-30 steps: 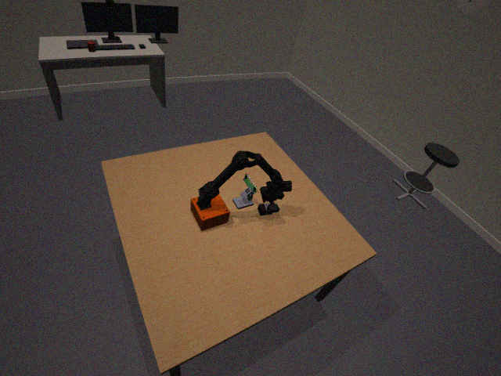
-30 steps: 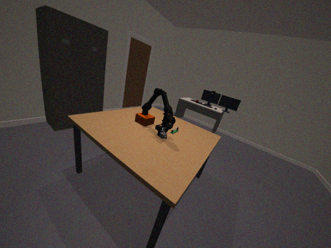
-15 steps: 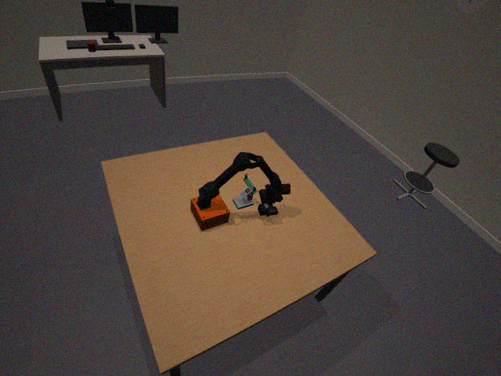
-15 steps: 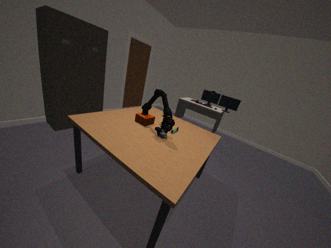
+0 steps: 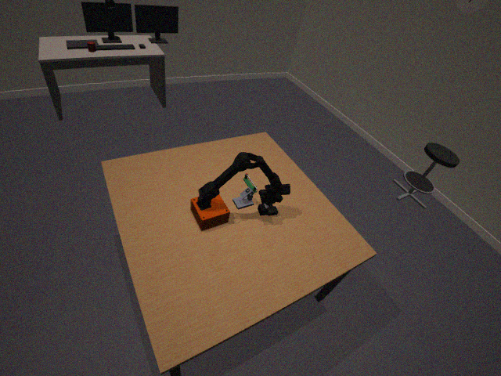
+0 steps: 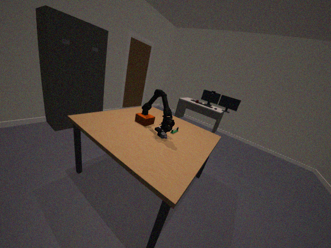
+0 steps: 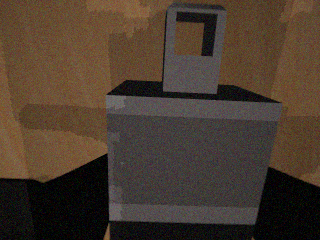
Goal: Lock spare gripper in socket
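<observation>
My gripper tip is 12 cm to the right of the grey mount, 7 cm past it and 5 cm below it. Also, from my gripper tip: spare gripper 2 cm above, 1 cm ahead; then green holder 23 cm to the left, 4 cm ahead, 2 cm above.
</observation>
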